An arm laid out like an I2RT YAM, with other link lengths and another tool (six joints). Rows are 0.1 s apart.
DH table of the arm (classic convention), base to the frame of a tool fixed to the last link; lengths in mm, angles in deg. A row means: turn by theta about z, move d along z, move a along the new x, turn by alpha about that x. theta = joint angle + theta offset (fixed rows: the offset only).
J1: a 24.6; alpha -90; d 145.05; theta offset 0
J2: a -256.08; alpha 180; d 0; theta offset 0
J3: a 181.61; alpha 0; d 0; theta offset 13.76
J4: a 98.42; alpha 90; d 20.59; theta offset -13.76
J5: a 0; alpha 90; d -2.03; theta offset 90
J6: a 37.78; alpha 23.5; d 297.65; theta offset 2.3
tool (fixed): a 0; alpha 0; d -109.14; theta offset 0
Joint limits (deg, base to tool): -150..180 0..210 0..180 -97..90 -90..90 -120..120
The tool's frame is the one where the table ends.
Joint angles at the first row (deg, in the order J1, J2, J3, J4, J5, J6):
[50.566, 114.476, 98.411, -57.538, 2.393, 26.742]
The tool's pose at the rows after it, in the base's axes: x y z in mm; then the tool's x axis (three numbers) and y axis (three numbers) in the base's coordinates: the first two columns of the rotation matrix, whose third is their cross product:
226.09, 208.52, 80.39, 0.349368, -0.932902, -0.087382, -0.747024, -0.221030, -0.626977
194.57, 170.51, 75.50, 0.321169, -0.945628, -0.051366, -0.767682, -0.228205, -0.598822
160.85, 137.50, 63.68, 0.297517, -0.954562, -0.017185, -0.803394, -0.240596, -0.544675
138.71, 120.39, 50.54, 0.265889, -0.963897, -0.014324, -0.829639, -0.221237, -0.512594
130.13, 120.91, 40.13, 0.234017, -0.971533, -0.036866, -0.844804, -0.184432, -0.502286
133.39, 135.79, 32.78, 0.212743, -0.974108, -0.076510, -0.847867, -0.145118, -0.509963
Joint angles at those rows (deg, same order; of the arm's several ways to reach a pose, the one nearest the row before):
[50.784, 105.973, 88.355, -56.489, 3.552, 28.140]
[51.331, 98.564, 77.427, -56.029, 4.710, 30.086]
[52.205, 93.713, 68.139, -56.051, 4.623, 32.337]
[52.730, 90.761, 60.708, -53.604, 3.792, 34.851]
[52.992, 90.214, 56.861, -50.151, 2.612, 37.124]
[53.210, 91.657, 56.117, -46.107, 1.453, 38.762]

